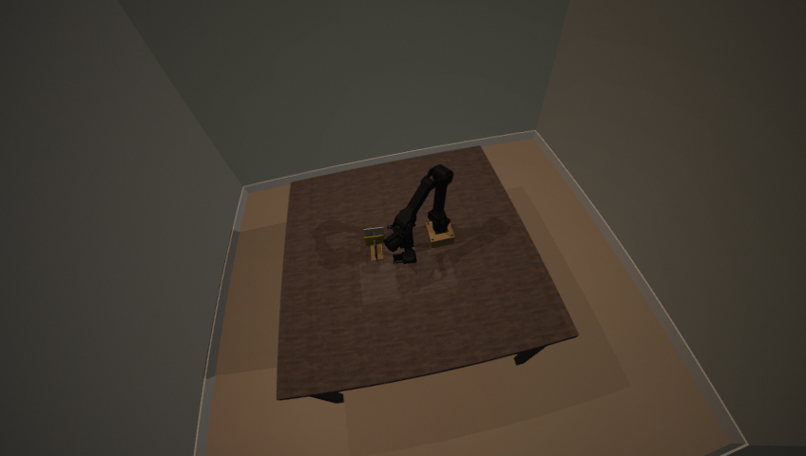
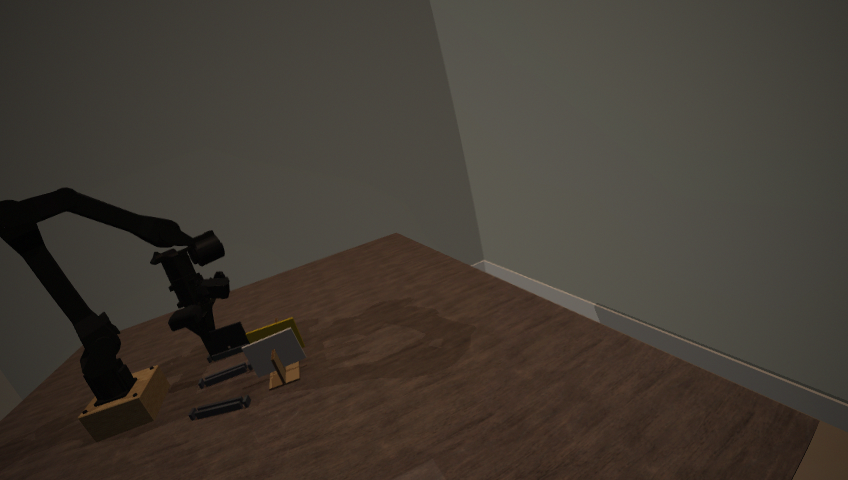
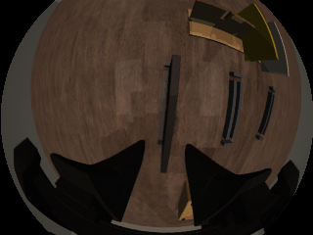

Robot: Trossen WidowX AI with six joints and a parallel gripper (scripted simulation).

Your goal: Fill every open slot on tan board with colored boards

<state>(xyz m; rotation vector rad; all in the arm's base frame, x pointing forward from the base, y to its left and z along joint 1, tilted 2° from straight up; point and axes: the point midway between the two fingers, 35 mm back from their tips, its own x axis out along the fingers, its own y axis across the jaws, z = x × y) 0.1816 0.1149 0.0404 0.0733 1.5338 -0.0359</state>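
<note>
My gripper tip is 3 cm short of the dark board and 3 cm above it. The rest, counted from my gripper tip: tan board: 16 cm ahead, 12 cm to the right, 3 cm below; then yellow board: 16 cm ahead, 12 cm to the right, 1 cm below.
</note>
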